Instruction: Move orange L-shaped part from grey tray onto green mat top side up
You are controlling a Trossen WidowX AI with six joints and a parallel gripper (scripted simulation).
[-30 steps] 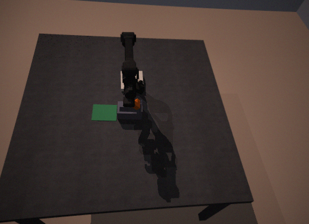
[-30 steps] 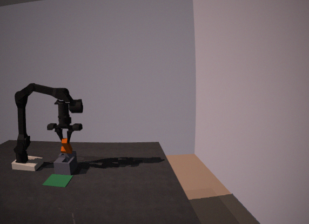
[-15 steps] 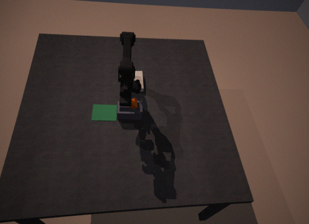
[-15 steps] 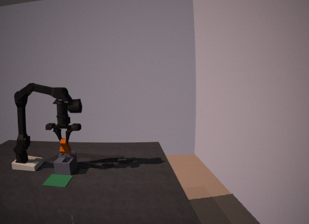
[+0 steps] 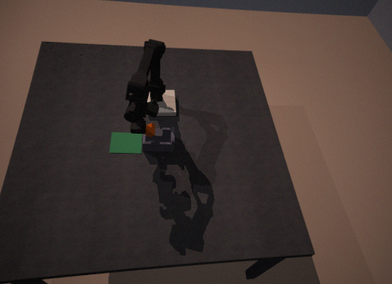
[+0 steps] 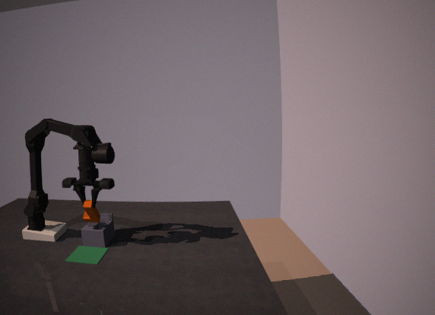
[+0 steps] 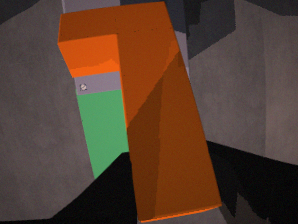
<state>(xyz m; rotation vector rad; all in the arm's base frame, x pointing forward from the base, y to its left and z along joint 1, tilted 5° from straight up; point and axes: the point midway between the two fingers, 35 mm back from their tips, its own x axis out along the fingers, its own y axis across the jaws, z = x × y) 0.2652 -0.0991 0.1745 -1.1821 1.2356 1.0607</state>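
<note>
The green mat is 17 cm below my gripper tip, 6 cm to the right of it and 1 cm behind it. The rest, counted from my gripper tip: orange L-shaped part (3 cm to the left, 3 cm below, 1 cm behind).
</note>
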